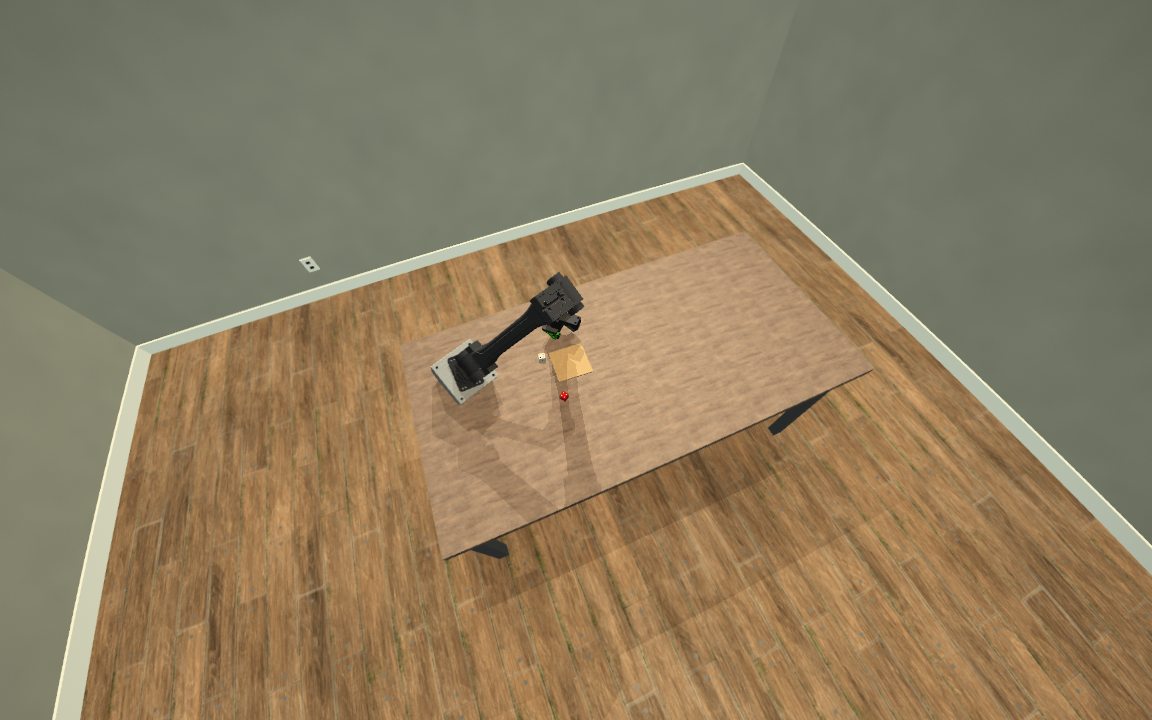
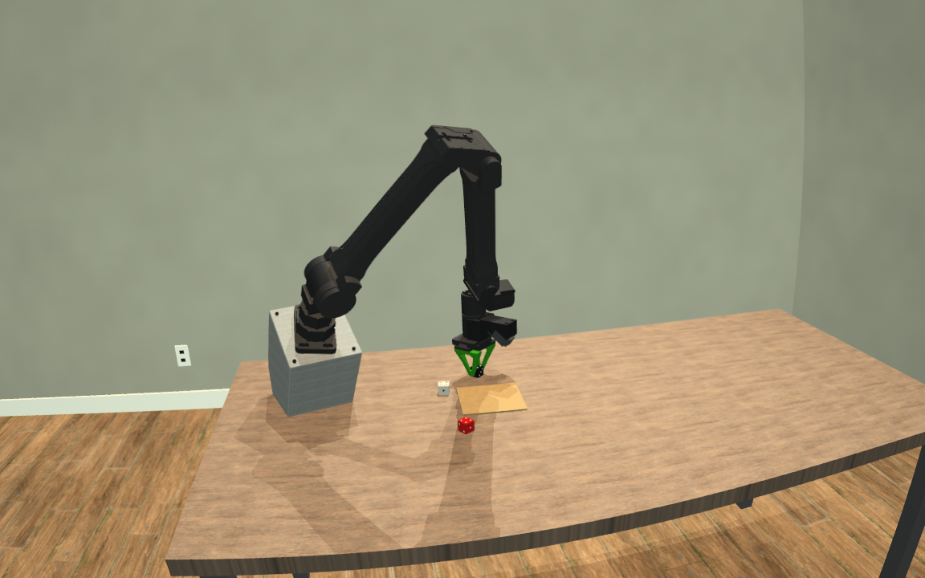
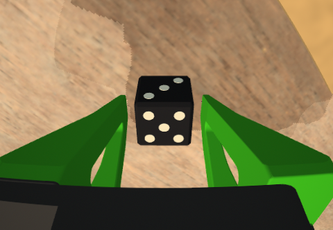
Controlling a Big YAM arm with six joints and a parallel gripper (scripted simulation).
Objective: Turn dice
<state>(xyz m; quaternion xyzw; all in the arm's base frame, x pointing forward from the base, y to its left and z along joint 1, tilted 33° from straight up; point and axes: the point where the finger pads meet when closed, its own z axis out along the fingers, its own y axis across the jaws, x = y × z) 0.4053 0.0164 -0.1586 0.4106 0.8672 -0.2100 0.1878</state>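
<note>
The black die lies right at my hand. Round my hand: tan mat: 10 mm behind, 140 mm to the right, 10 mm below; then white die: 100 mm behind, 70 mm to the right; then red die: 110 mm behind, 260 mm to the right.
</note>
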